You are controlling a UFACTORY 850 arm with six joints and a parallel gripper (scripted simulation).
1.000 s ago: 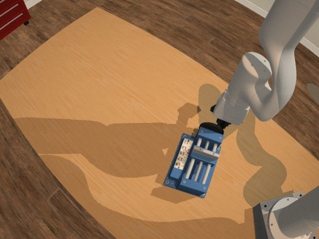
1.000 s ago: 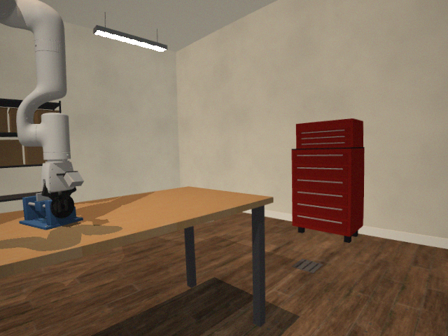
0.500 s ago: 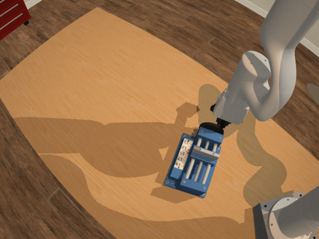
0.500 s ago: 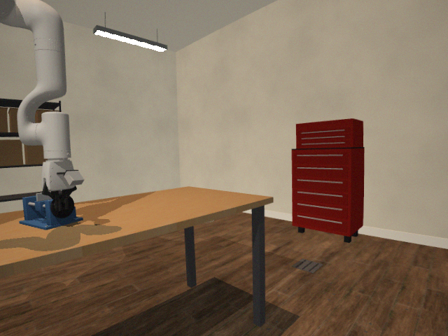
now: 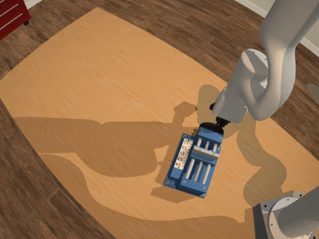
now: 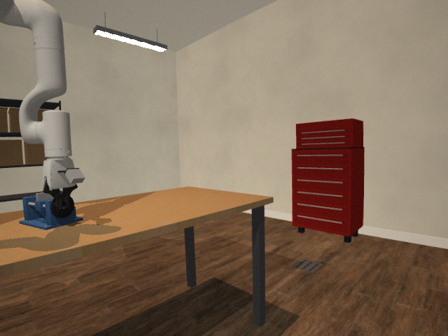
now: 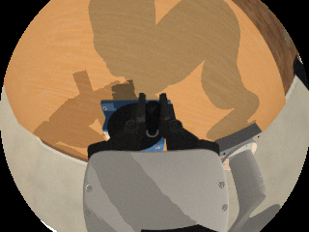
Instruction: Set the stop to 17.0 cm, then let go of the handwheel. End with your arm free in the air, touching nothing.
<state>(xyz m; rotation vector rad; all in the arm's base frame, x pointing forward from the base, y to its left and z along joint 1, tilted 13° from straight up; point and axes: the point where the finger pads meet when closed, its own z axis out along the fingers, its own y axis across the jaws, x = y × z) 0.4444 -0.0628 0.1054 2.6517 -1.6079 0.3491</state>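
Now: hand 1 cm past the black handwheel, 2 cm to the right of it and 1 cm above it. The rest, counted from my hand: grey stop bar 3 cm behind, 14 cm to the left, 1 cm below.
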